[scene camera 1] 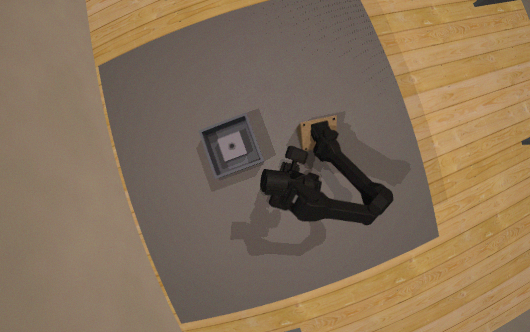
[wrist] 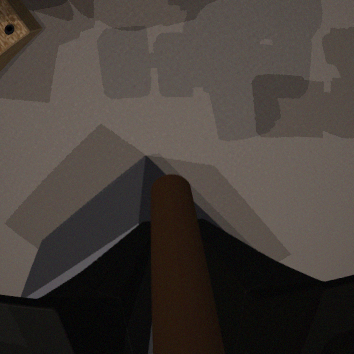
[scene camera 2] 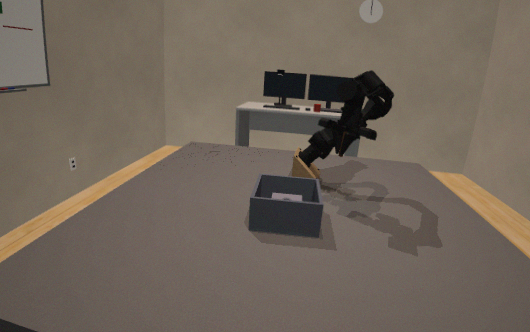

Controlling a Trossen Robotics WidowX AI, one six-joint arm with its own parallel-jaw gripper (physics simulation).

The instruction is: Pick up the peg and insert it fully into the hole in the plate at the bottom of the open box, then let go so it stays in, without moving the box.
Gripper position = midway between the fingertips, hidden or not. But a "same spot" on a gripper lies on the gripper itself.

Labels:
My gripper shows in scene camera 1, in the wrist view point(173, 231) and in scene camera 2. The same spot on my gripper: point(scene camera 1: 293, 153) is point(scene camera 2: 325, 118).

